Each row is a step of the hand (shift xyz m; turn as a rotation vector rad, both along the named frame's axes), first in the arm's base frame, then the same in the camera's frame.
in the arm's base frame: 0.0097 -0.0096 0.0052 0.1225 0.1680 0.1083
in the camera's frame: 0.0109 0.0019 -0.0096 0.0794 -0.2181 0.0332
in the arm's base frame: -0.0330 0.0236 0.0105 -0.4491 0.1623 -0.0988
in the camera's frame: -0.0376 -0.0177 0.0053 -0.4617 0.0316 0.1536
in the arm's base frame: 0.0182 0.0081 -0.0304 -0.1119 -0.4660 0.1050
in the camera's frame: 0.0188 0.0100 0.0294 -0.0309 0.2995 -0.3873
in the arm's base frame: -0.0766 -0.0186 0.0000 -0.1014 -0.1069 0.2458
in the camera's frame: -0.0715 0.0288 -0.0165 -0.0997 -0.0589 -0.2621
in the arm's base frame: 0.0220 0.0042 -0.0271 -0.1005 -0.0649 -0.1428
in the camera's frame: 0.0230 0.0100 0.0246 -0.0743 0.1596 0.0609
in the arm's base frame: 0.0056 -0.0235 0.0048 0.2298 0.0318 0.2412
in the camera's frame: 0.0095 0.0132 -0.0185 0.1989 -0.2237 -0.1496
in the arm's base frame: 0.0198 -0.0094 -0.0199 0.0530 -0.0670 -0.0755
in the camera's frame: 0.0228 0.0159 0.0103 0.0707 0.0877 0.0174
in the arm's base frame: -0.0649 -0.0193 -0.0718 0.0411 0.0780 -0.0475
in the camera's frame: -0.0539 0.0732 0.0384 0.0296 -0.0353 0.0889
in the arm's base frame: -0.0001 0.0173 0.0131 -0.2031 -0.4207 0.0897
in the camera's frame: -0.0044 -0.0212 0.0012 -0.1274 0.2937 -0.3518
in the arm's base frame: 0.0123 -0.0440 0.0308 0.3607 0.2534 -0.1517
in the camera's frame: 0.0177 0.0104 -0.0511 0.3182 -0.1610 0.3003
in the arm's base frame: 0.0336 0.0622 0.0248 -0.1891 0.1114 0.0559
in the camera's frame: 0.0192 -0.0686 0.0232 -0.2106 -0.0813 0.0182
